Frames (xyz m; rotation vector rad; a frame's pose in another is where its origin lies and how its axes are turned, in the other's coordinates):
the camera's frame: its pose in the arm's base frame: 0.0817 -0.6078 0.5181 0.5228 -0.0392 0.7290
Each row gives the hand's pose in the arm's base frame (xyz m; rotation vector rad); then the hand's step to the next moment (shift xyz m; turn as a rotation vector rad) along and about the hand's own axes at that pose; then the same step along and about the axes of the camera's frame.
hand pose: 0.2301 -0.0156 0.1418 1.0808 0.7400 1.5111
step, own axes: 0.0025 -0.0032 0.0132 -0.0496 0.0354 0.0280
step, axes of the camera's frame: 0.0118 -0.0061 0.0036 -0.0216 -0.0305 0.0556
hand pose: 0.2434 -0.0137 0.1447 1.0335 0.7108 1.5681
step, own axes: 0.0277 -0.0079 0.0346 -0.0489 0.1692 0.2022
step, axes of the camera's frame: 0.0446 0.0019 0.0061 0.0630 -0.0349 0.2583
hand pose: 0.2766 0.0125 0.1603 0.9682 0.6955 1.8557
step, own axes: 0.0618 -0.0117 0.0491 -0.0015 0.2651 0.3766
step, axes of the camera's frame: 0.0698 0.0379 0.0072 0.1772 -0.0034 0.4251
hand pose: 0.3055 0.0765 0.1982 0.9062 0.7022 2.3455
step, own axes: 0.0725 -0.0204 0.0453 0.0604 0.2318 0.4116
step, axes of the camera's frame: 0.0498 0.0721 0.0070 0.2251 0.0581 0.4156
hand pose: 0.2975 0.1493 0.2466 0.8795 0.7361 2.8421
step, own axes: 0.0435 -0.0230 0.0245 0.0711 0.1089 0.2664
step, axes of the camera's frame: 0.0128 0.0533 0.0034 0.1499 0.0821 0.2422
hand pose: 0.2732 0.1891 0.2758 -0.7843 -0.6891 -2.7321
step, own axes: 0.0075 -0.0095 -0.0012 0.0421 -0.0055 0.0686
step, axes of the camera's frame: -0.0031 0.0106 -0.0051 0.0326 0.0581 0.0454
